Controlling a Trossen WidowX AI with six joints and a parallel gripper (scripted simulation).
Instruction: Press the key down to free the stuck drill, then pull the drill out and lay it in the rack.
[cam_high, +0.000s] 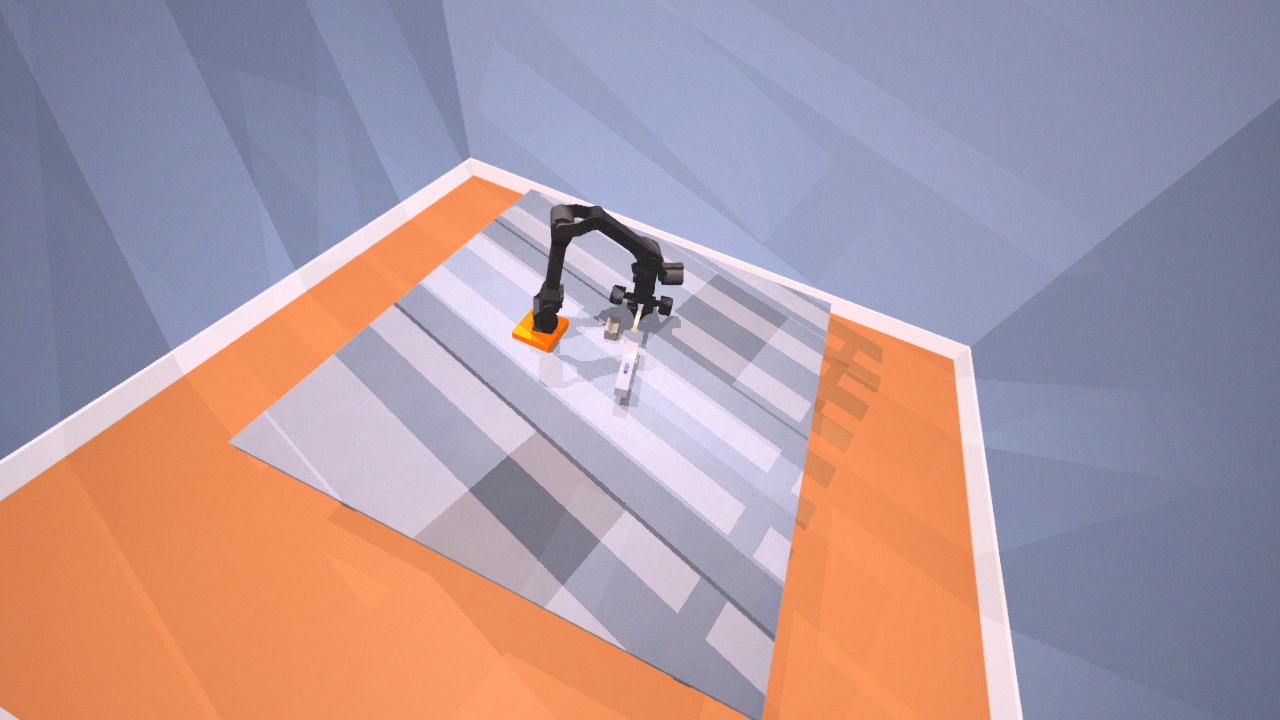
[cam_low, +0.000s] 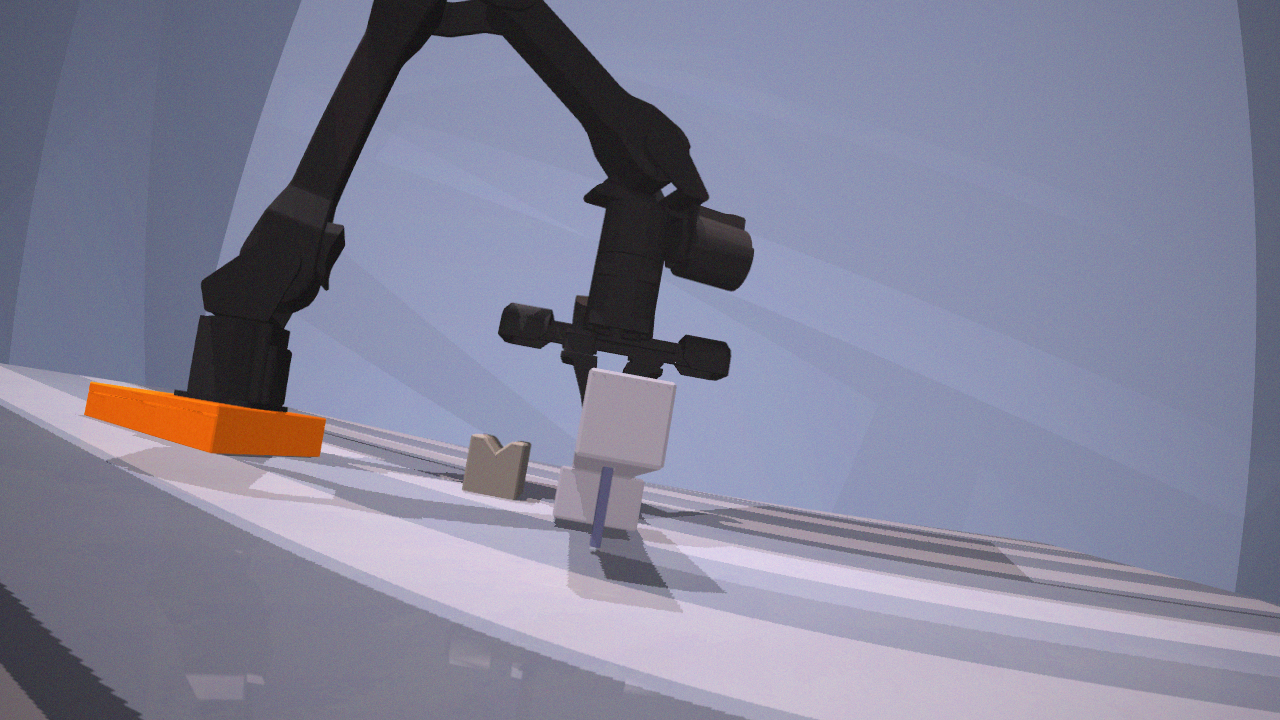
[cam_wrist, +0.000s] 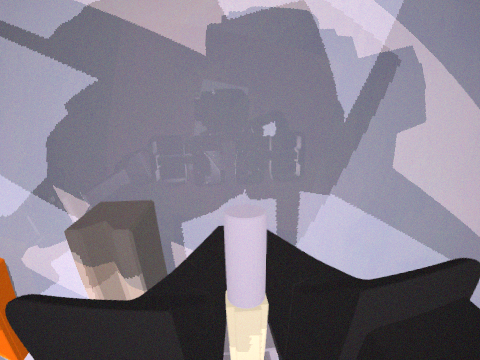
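My gripper tip is now 40 mm to the left of the drill and 40 mm below it. The rest, counted from my gripper tip: v-notched rack: 70 mm behind, 40 mm to the right, 30 mm below; thin blue key: 230 mm to the right, 10 mm ahead, 10 mm above; housing: 200 mm to the right, 10 mm ahead.
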